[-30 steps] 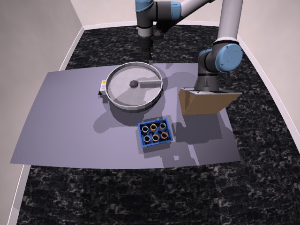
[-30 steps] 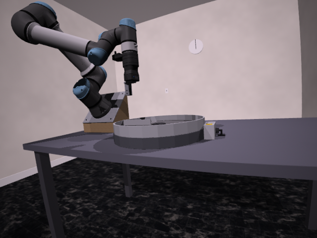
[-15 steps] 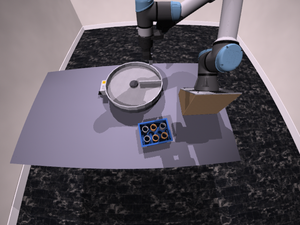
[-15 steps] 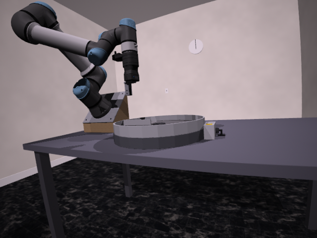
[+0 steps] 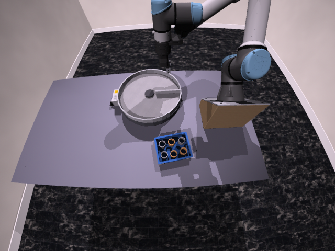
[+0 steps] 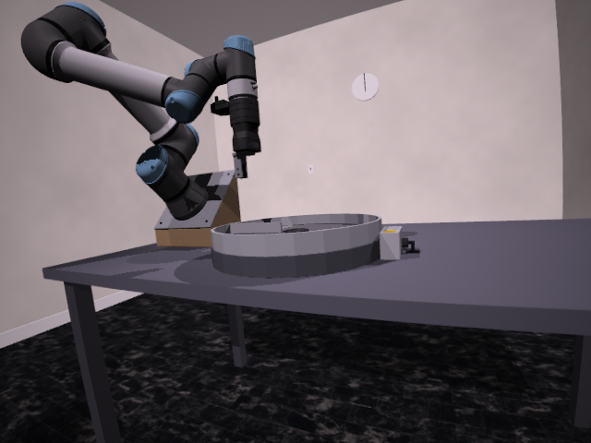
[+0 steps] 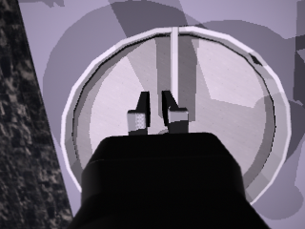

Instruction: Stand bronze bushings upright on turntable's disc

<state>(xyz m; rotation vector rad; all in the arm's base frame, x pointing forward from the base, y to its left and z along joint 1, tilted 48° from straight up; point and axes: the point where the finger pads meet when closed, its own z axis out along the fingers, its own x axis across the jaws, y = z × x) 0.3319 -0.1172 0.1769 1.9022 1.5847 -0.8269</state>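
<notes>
The blue crate is 4 cm ahead of my hand, 40 cm to the left of it and 20 cm below it. From my hand the other things lie so: turntable disc (13 cm ahead, 2 cm to the left, 17 cm below).
</notes>
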